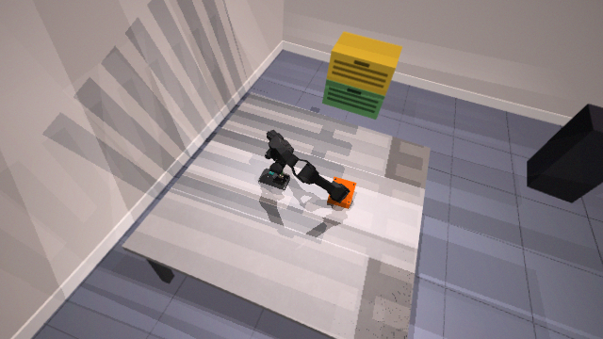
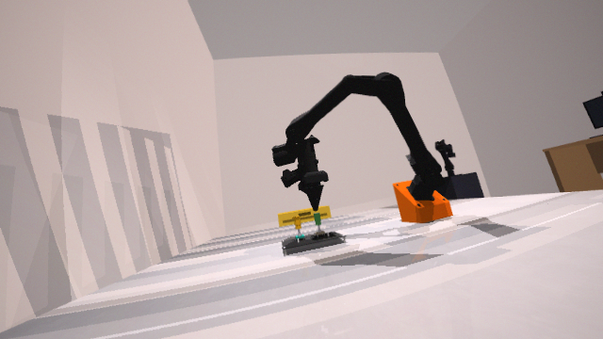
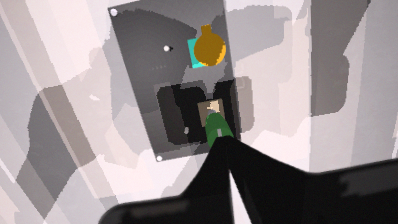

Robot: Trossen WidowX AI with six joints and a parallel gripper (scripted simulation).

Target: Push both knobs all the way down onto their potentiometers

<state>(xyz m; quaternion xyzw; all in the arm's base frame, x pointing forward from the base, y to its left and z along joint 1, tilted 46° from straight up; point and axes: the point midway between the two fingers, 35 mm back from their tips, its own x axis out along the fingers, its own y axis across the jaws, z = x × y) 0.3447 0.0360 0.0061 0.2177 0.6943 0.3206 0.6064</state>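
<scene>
Now: gripper tip 2 cm above the green knob. Also, from my gripper tip: orange knob (6 cm ahead, 1 cm to the left, 2 cm below).
</scene>
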